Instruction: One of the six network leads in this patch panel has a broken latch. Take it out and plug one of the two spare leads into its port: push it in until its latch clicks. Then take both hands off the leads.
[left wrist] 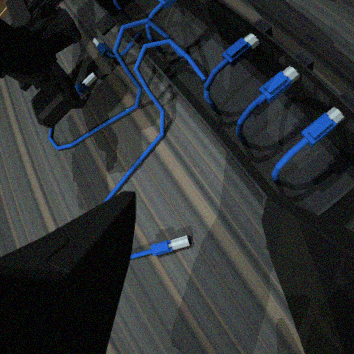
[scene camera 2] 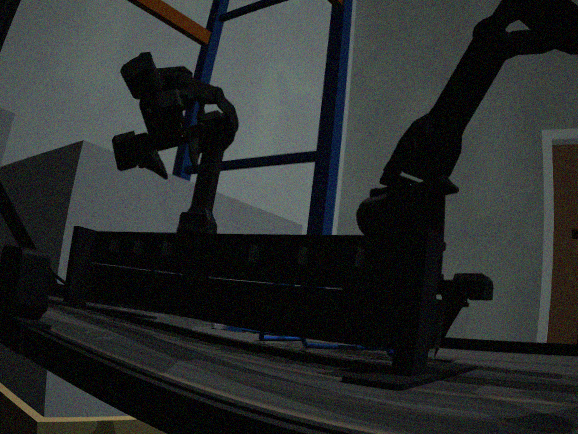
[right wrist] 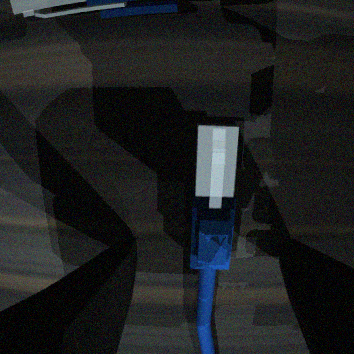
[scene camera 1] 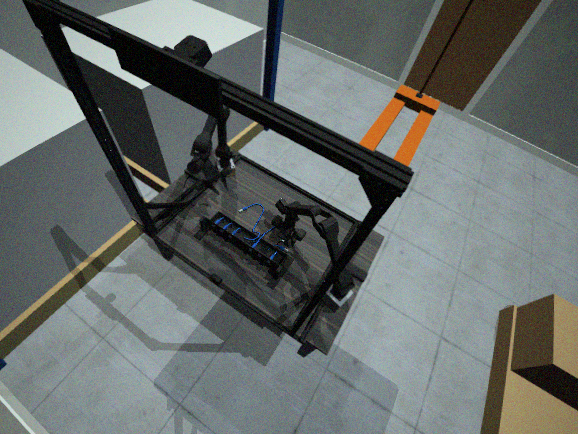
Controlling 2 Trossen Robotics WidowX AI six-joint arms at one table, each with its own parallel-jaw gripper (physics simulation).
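Seen in the pictures: left gripper, fingertip midpoint: [left wrist: 200, 206] [scene camera 2: 181, 173] [scene camera 1: 223, 192]; right gripper, fingertip midpoint: [right wrist: 209, 250]; left arm's base at its link origin: [scene camera 1: 225, 163]; right arm's base at its link origin: [scene camera 1: 339, 291].
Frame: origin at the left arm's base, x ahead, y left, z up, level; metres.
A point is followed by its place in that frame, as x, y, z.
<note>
The black patch panel [scene camera 1: 253, 254] @(0.625, -0.028, -0.022) [scene camera 2: 244, 267] @(0.608, -0.040, 0.008) [left wrist: 309, 91] @(0.450, -0.149, 0.009) lies across the wooden table with blue leads plugged in; three of them [left wrist: 242, 46] @(0.498, -0.095, 0.025) [left wrist: 279, 82] @(0.454, -0.123, 0.026) [left wrist: 321, 124] @(0.412, -0.152, 0.026) show in the left wrist view. My right gripper [scene camera 1: 285, 242] @(0.556, 0.190, -0.069) [left wrist: 77, 94] @(0.556, 0.190, -0.069) [right wrist: 209, 250] @(0.556, 0.190, -0.069) is open, low over the table by the panel's right end. A lead's white plug [right wrist: 215, 165] @(0.577, 0.163, -0.058) [left wrist: 86, 81] @(0.571, 0.166, -0.061) with a blue boot lies flat between its fingers, not gripped. My left gripper [scene camera 1: 224, 172] [scene camera 2: 141, 157] [left wrist: 200, 206] @(0.339, -0.092, 0.152) is open and empty, high at the back. Another loose plug [left wrist: 170, 244] @(0.320, 0.011, -0.058) [scene camera 1: 242, 210] @(0.325, 0.009, -0.062) lies on the table below it.
Loose blue cable [left wrist: 147, 105] [scene camera 1: 259, 213] [scene camera 2: 330, 344] loops over the table behind the panel. A black gantry frame [scene camera 1: 296, 129] @(0.905, -0.083, 0.971) spans the table, with posts at the corners [scene camera 1: 352, 254] @(1.047, 0.013, 0.763). A blue post [scene camera 2: 330, 129] stands behind.
</note>
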